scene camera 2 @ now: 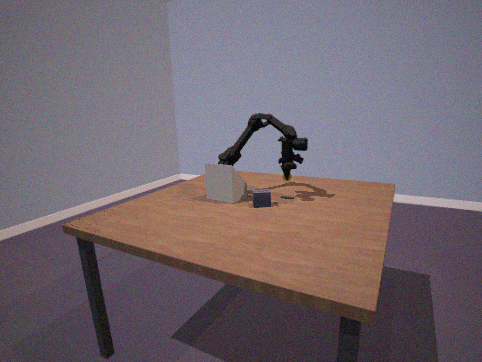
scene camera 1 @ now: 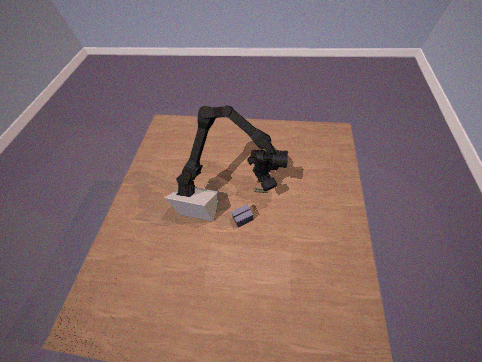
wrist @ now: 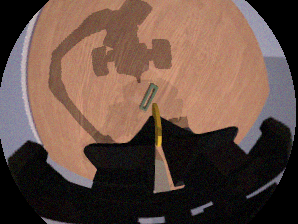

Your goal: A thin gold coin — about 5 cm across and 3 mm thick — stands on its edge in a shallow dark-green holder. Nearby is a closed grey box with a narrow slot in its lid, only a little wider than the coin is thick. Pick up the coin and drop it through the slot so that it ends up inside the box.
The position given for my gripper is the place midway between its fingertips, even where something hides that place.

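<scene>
Thin gold coin held in my gripper (wrist: 154,118).
</scene>
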